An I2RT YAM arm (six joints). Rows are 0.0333 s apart.
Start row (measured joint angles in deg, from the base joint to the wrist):
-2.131 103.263 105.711 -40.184 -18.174 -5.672
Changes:
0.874 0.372 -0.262 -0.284 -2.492 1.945
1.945 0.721 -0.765 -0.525 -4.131 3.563
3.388 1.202 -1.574 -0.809 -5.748 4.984
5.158 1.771 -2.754 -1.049 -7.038 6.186
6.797 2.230 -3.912 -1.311 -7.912 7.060
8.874 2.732 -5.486 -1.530 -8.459 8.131
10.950 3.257 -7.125 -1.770 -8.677 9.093
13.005 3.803 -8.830 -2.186 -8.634 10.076
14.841 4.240 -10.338 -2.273 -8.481 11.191
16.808 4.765 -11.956 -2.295 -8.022 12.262
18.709 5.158 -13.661 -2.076 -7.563 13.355
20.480 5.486 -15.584 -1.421 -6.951 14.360
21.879 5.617 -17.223 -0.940 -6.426 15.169
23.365 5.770 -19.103 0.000 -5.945 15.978
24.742 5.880 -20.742 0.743 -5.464 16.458
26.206 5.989 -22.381 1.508 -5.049 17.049
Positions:
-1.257 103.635 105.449 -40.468 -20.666 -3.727
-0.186 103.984 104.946 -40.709 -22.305 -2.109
1.257 104.465 104.137 -40.993 -23.922 -0.688
3.027 105.034 102.957 -41.233 -25.212 0.514
4.666 105.493 101.799 -41.495 -26.086 1.388
6.743 105.995 100.225 -41.714 -26.633 2.459
8.819 106.520 98.586 -41.954 -26.851 3.421
10.874 107.066 96.881 -42.370 -26.808 4.404
12.710 107.503 95.373 -42.457 -26.655 5.519
14.677 108.028 93.755 -42.479 -26.196 6.590
16.578 108.421 92.050 -42.260 -25.737 7.683
18.349 108.749 90.127 -41.605 -25.125 8.688
19.748 108.880 88.488 -41.124 -24.600 9.497
21.234 109.033 86.608 -40.184 -24.119 10.306
22.611 109.143 84.969 -39.441 -23.638 10.786
24.075 109.252 83.330 -38.676 -23.223 11.377

